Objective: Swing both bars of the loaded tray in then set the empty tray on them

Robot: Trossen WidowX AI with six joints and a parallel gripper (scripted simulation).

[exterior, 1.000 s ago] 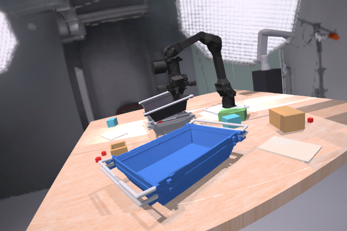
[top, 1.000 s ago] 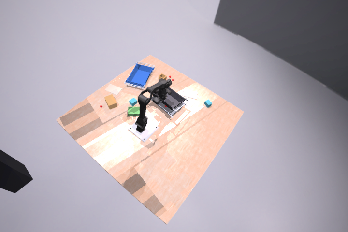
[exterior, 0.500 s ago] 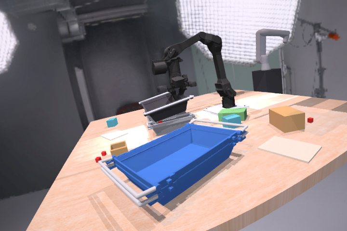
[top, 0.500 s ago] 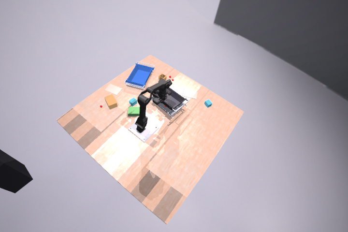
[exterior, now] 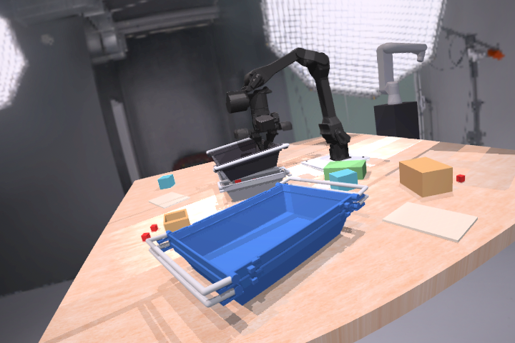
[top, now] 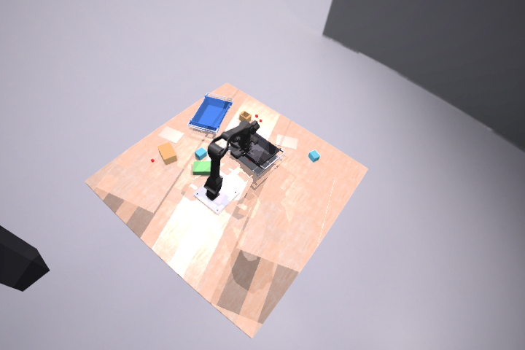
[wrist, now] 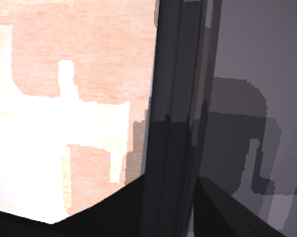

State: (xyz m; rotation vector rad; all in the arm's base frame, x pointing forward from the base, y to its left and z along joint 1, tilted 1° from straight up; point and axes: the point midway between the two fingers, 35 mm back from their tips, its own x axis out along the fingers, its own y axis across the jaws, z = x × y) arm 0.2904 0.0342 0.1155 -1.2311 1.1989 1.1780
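The black tray lies 80 mm ahead of my gripper tip and 20 mm above it. Also, from my gripper tip: small box (300 mm ahead, 270 mm to the left, 80 mm below); then red block (100 mm ahead, 80 mm to the right, 80 mm below); then green block (210 mm behind, 140 mm to the left, 70 mm below).
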